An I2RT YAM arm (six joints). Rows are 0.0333 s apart.
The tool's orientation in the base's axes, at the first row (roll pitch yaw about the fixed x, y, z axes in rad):
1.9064, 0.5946, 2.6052
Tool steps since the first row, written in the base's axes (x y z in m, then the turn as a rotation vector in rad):
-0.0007, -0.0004, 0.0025, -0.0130, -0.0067, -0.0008
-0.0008, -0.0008, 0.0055, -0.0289, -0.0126, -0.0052
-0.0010, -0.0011, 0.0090, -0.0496, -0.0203, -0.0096
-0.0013, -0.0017, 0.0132, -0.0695, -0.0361, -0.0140
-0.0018, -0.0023, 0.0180, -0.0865, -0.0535, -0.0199
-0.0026, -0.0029, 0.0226, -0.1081, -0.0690, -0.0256
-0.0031, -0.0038, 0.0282, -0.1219, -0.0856, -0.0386
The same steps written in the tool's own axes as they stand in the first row. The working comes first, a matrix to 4 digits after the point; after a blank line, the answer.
The tool's axes in the first row as the columns of a matrix, in the base's axes (used below as rounded here):
-0.7120, -0.2863, 0.6411
0.4233, 0.5534, 0.7173
-0.5602, 0.7822, -0.2728

-0.0011, 0.0019, -0.0014, 0.0069, -0.0006, -0.0129
-0.0029, 0.0041, -0.0026, 0.0182, -0.0028, -0.0261
-0.0048, 0.0067, -0.0039, 0.0321, -0.0045, -0.0437
-0.0072, 0.0098, -0.0057, 0.0420, -0.0110, -0.0666
-0.0098, 0.0133, -0.0077, 0.0501, -0.0204, -0.0884
-0.0120, 0.0168, -0.0099, 0.0621, -0.0273, -0.1118
-0.0152, 0.0208, -0.0124, 0.0722, -0.0427, -0.1290

